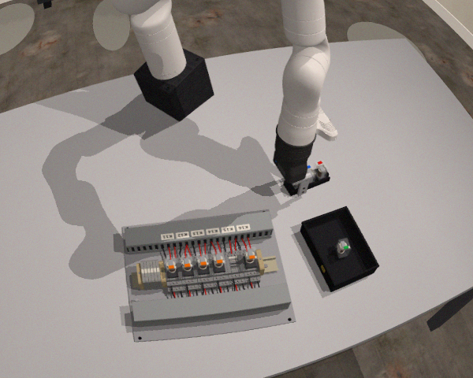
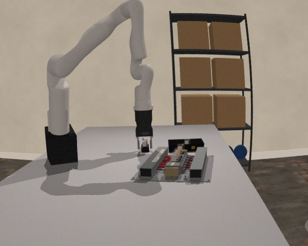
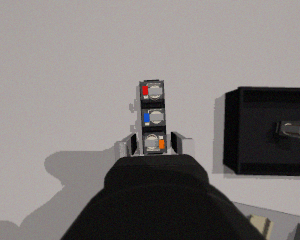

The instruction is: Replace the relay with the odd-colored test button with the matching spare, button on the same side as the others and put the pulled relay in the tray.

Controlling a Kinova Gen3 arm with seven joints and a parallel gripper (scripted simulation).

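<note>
Now: hand 30 mm to the right of the blue-button relay and 10 mm past it. From my hand the other things lie so: red-button relay (60 mm to the left, 20 mm behind); then spare holder (30 mm to the left, 20 mm below, 10 mm behind); then black tray (180 mm ahead, 60 mm to the left, 10 mm below).
</note>
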